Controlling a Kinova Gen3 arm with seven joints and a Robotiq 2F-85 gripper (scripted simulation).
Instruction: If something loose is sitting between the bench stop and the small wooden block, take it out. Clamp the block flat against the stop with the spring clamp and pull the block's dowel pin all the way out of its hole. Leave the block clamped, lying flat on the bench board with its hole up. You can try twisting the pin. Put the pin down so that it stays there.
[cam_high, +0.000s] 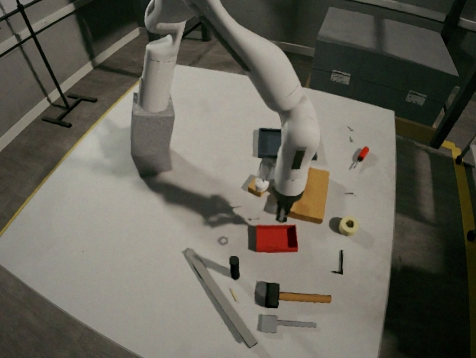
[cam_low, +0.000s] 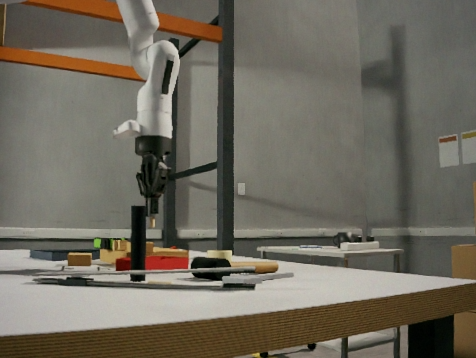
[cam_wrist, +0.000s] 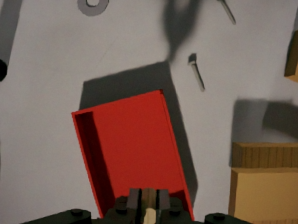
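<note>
The red tray is 120 mm below my hand and 10 mm to the right of it. Round my hand: pale wooden block 170 mm to the left, 80 mm below; then wooden bench board 170 mm to the left, 100 mm below, 60 mm ahead; then dowel pin 20 mm below.
</note>
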